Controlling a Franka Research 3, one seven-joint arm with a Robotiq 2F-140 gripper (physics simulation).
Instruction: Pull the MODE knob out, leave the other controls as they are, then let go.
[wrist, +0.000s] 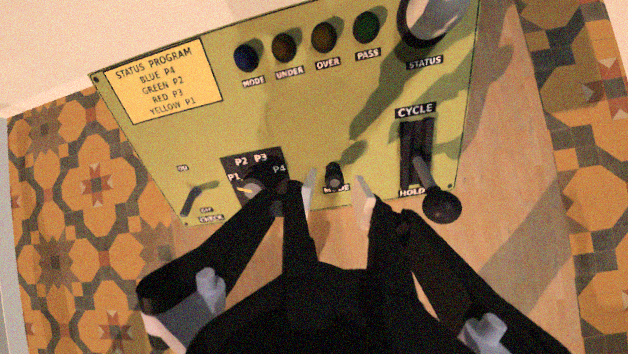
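Observation:
The MODE knob (334, 176) is a small black knob standing out from the lower middle of the yellow-green panel (310, 110), above its partly hidden MODE label. My gripper (334, 183) is partly open, with one pale fingertip on each side of the knob in the picture. Gaps show between the knob and both fingertips, and nothing is held. How far the fingertips are from the panel in depth is hard to tell.
The CYCLE lever (441, 206) stands close to the right finger, near HOLD. The rotary selector (252, 189) is partly hidden by the left finger. The CHECK toggle (191, 200) is farther left. Lamps (324, 37) and the round STATUS dome (434, 19) are at the top.

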